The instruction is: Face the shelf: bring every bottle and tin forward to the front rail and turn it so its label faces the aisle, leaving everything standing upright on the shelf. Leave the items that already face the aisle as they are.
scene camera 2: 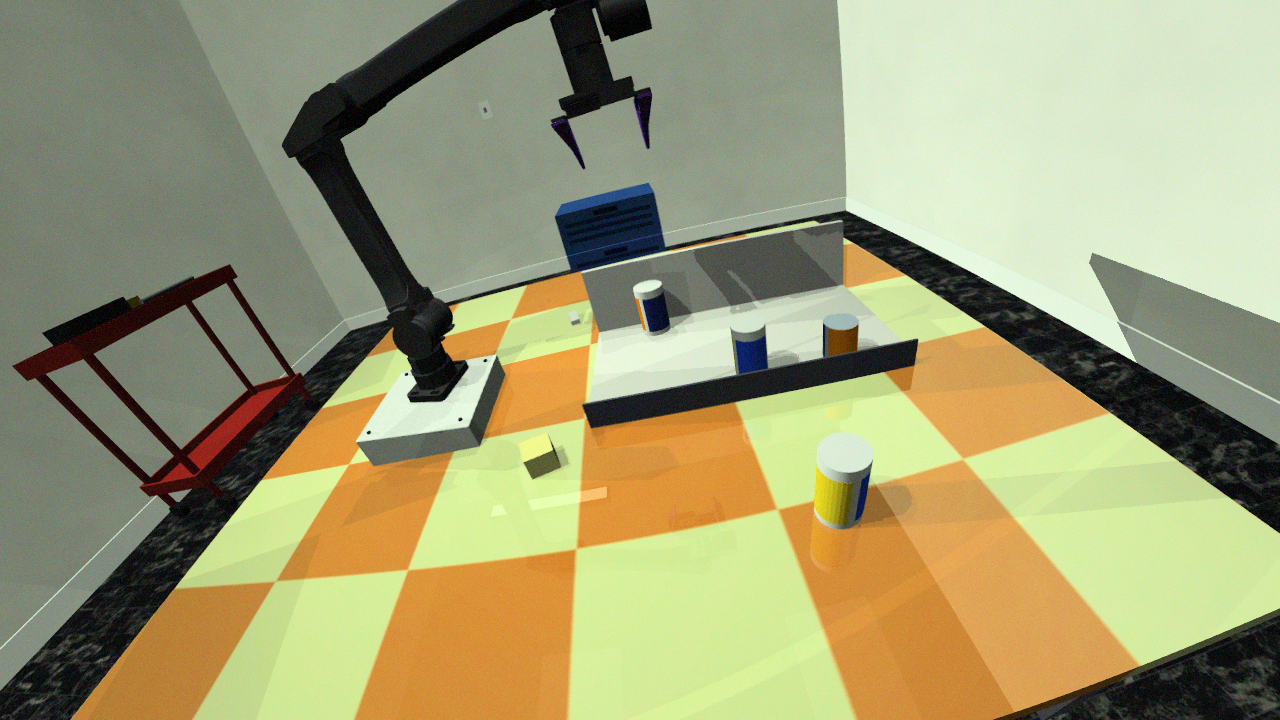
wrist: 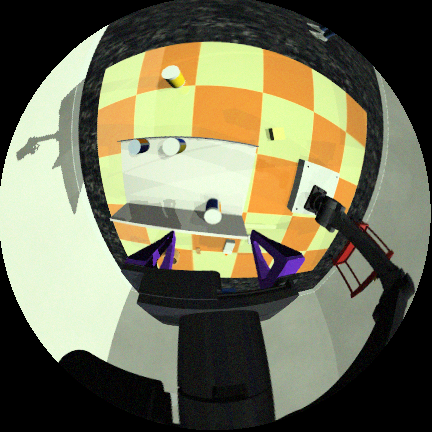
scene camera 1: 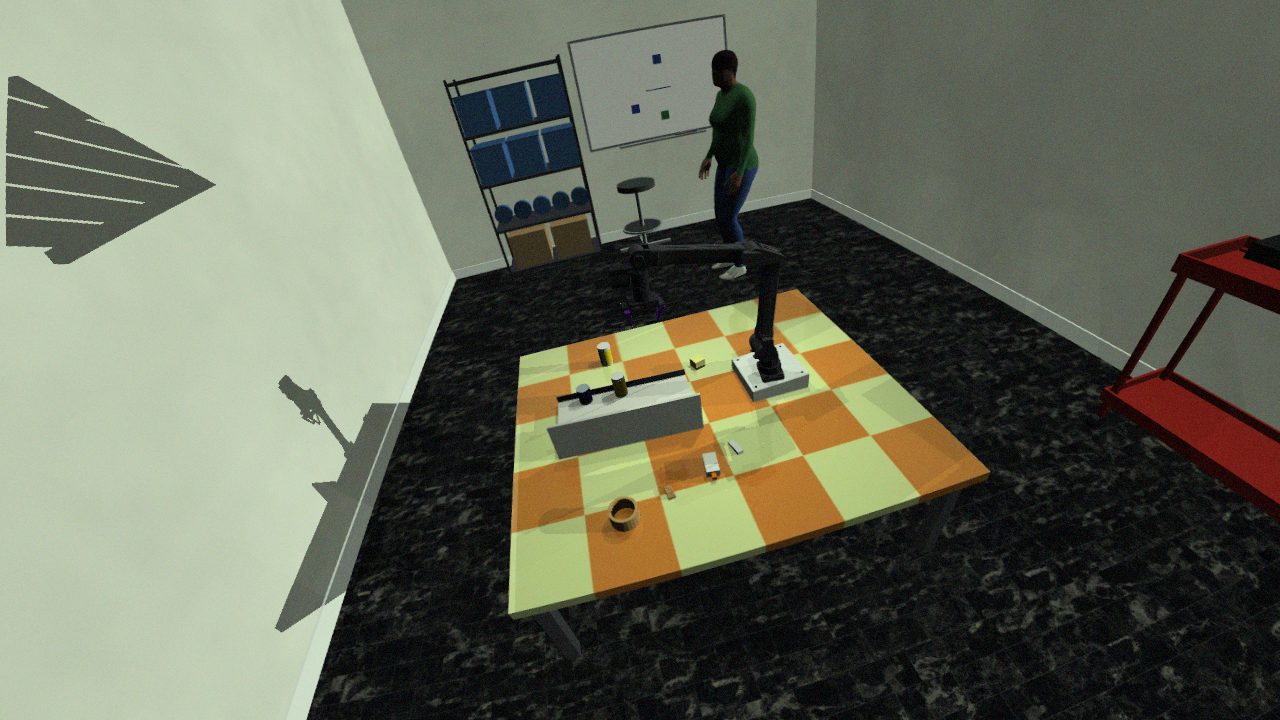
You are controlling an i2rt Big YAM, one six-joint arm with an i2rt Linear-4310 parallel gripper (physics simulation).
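Places are measured from the arm's base along level axes (x down, y left, z ahead), in centimetres.
Pixels of known places: gripper, fingertip midpoint: (scene camera 2: pixel 616 158) (wrist: pixel 212 234) (scene camera 1: pixel 644 323); arm's base, origin of the base link: (scene camera 2: pixel 440 383) (wrist: pixel 314 198) (scene camera 1: pixel 770 371).
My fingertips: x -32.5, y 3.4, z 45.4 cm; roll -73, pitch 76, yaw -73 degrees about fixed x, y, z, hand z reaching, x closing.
Observation:
Ahead of a thing's pixels: the offset from my fingertips to its top centre.
My open gripper (scene camera 1: pixel 644 319) (scene camera 2: pixel 615 157) (wrist: pixel 212 234) hangs empty, high above the shelf (scene camera 1: pixel 626 428) (scene camera 2: pixel 626 358) (wrist: pixel 185 180). A white-capped bottle {dx +26.2, dy +13.5, dz -2.4 cm} (scene camera 2: pixel 652 308) (wrist: pixel 213 211) stands near the back panel, blue with orange at its left in scene camera 2. Close behind the dark front rail (scene camera 2: pixel 680 402) stand a white-capped tin {dx +26.5, dy -6.4, dz +15.3 cm} (scene camera 1: pixel 619 385) (scene camera 2: pixel 750 347) (wrist: pixel 174 146), blue towards the rail, and a grey-capped tin {dx +29.1, dy -4.7, dz +30.2 cm} (scene camera 1: pixel 584 394) (scene camera 2: pixel 840 335) (wrist: pixel 138 146), mostly orange there. A yellow and blue white-capped bottle {dx +28.5, dy -32.5, dz +23.2 cm} (scene camera 1: pixel 605 354) (scene camera 2: pixel 841 483) (wrist: pixel 173 76) stands upright on the table, outside the rail.
A yellow block {dx +34.6, dy -21.2, dz -17.9 cm} (scene camera 1: pixel 697 362) (scene camera 2: pixel 539 455) (wrist: pixel 277 133) lies between the arm base (scene camera 1: pixel 771 376) (scene camera 2: pixel 434 429) and the yellow bottle. Behind the shelf's back panel are a brown round pot {dx +33.4, dy +51.8, dz +13.1 cm} (scene camera 1: pixel 623 526), a white box {dx +35.6, dy +36.5, dz -16.3 cm} (scene camera 1: pixel 710 463) and small pieces. A person (scene camera 1: pixel 733 125) stands beyond the table.

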